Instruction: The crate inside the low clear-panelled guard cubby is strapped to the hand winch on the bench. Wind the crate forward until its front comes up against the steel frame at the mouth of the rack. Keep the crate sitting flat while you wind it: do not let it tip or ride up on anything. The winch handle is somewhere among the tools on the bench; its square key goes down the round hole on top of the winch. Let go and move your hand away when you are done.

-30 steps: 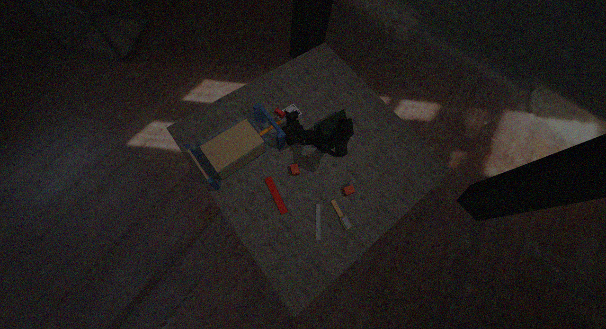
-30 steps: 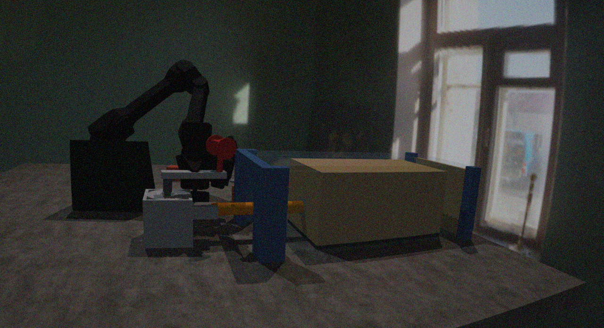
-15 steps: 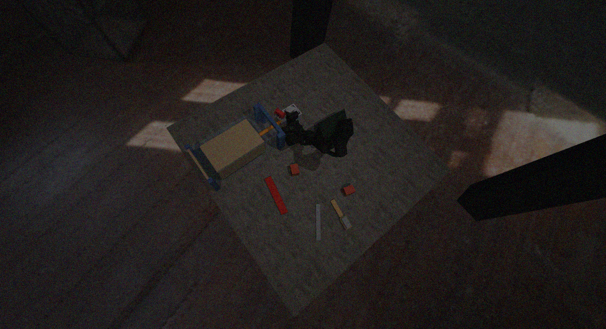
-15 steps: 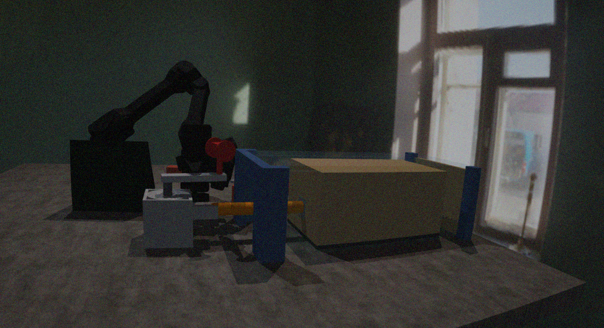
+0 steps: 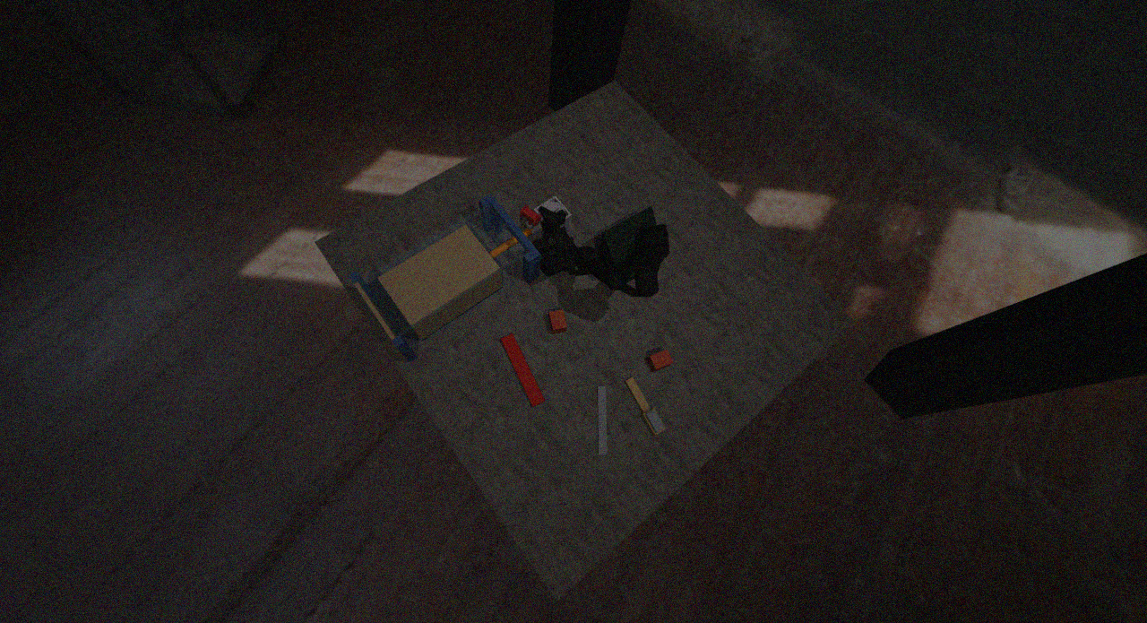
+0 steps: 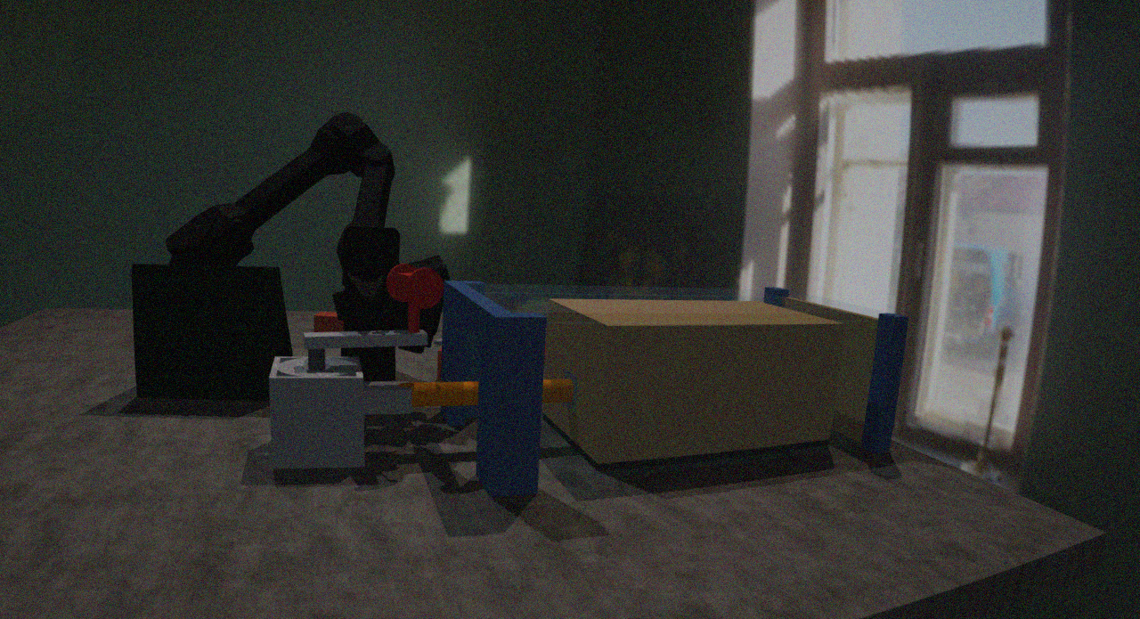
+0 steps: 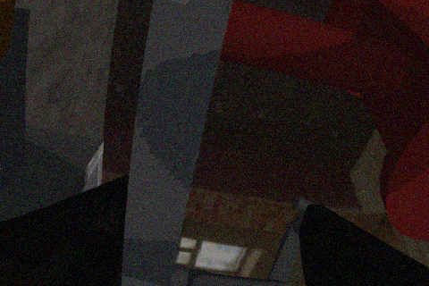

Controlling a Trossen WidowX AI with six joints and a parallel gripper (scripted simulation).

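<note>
My gripper tip is now 10 mm to the right of the crank handle, 10 mm short of it and 10 mm above it. The rest, counted from my gripper tip: blue frame 110 mm ahead, 30 mm below; then grey winch 100 mm below, 70 mm behind; then red knob 50 mm ahead, 20 mm above, 10 mm to the left.
</note>
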